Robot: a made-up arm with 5 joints.
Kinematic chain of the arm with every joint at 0, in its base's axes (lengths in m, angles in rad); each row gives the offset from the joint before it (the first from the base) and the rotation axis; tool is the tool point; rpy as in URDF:
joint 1: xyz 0.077 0 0.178 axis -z
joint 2: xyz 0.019 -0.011 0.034 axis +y
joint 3: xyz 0.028 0 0.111 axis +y
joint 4: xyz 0.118 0 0.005 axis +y
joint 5: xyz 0.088 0.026 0 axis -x
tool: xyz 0 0 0 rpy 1.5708 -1.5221 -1.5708
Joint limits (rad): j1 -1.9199..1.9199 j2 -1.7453..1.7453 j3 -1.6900..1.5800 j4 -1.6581..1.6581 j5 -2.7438..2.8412
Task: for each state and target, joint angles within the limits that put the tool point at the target. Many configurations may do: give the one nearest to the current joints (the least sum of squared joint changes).
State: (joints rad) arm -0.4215 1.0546 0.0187 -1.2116 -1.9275
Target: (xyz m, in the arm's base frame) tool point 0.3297 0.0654 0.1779
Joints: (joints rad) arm -0.1958 0.9115 0.2403 -1.4493 -1.9275
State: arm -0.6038 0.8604 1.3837 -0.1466 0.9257
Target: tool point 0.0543 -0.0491 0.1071
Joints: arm -1.4187 1.4439 1.3190 -0.1304 0.9257
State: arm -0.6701 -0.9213 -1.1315 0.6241 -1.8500
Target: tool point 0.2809 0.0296 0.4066
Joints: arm -0.0713 -0.1145 -0.6301 0.7731 -1.8500
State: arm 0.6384 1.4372 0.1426 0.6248 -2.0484
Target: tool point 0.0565 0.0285 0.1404
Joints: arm 0.5058 1.5070 0.8757 1.1568 -2.0484
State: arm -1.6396 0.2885 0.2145 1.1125 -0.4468
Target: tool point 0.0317 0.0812 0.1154
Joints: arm -1.9176 0.6224 0.5773 1.1552 -0.4468
